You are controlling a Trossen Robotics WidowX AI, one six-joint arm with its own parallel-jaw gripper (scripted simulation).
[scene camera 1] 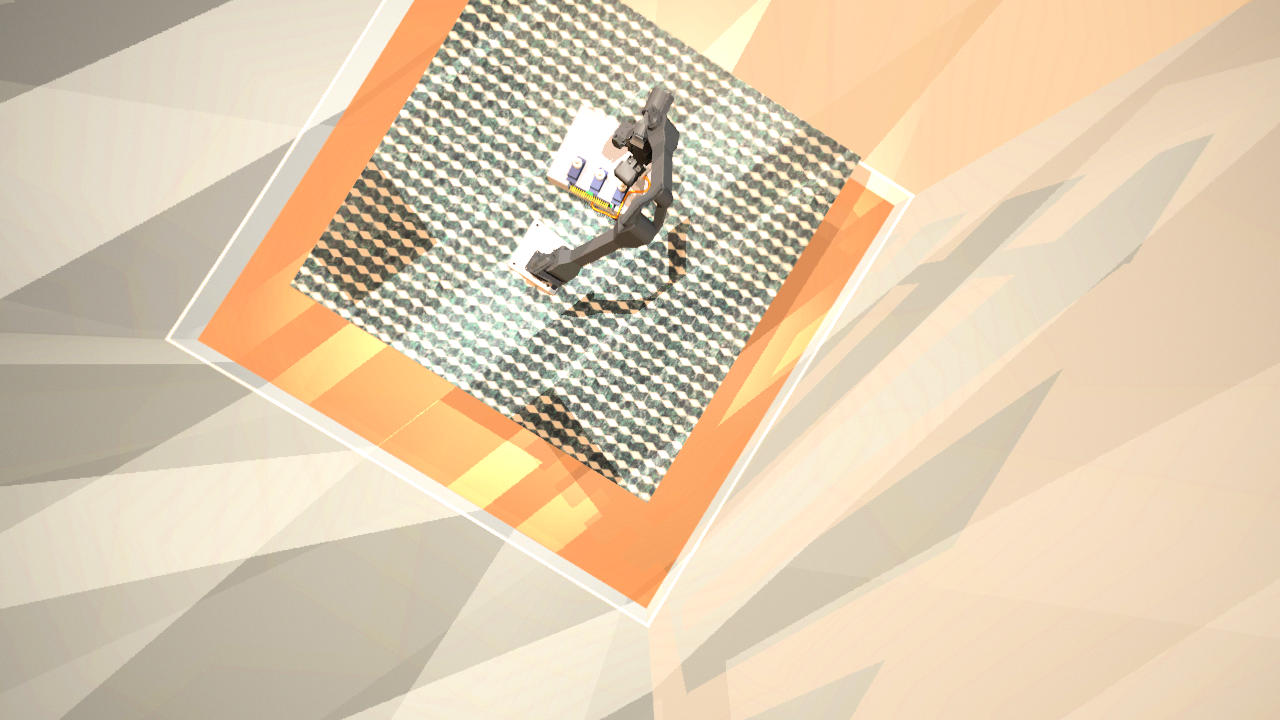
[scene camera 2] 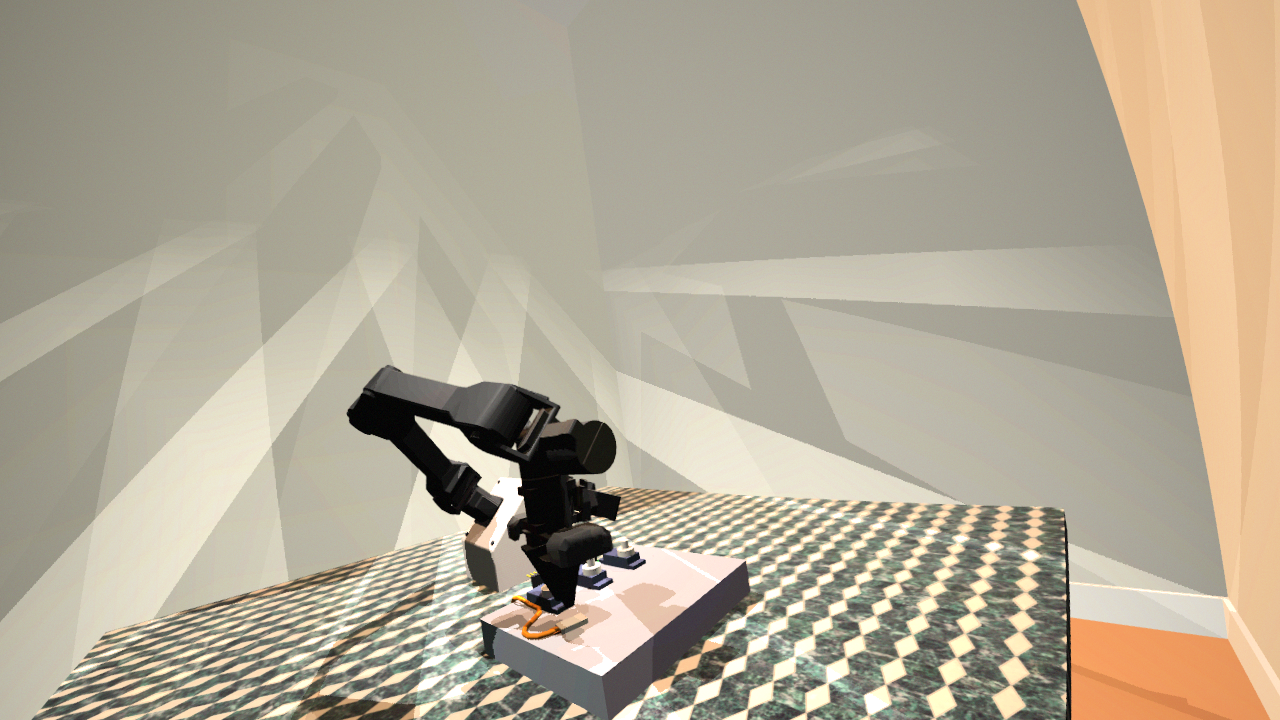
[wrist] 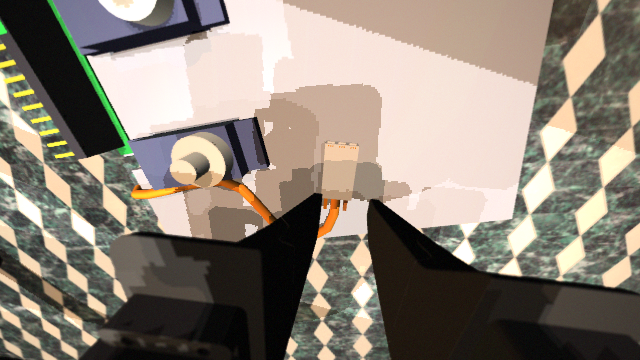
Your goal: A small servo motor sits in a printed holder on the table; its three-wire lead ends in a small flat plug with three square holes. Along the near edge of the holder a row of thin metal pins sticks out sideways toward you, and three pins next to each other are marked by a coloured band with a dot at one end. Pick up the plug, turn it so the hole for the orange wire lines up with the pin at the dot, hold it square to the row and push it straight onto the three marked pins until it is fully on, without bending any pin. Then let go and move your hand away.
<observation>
my gripper: scene camera 1; scene camera 2; wrist 344,204
same spot on my gripper: (scene camera 1: 639,168) = (scene camera 2: 527,530)
</observation>
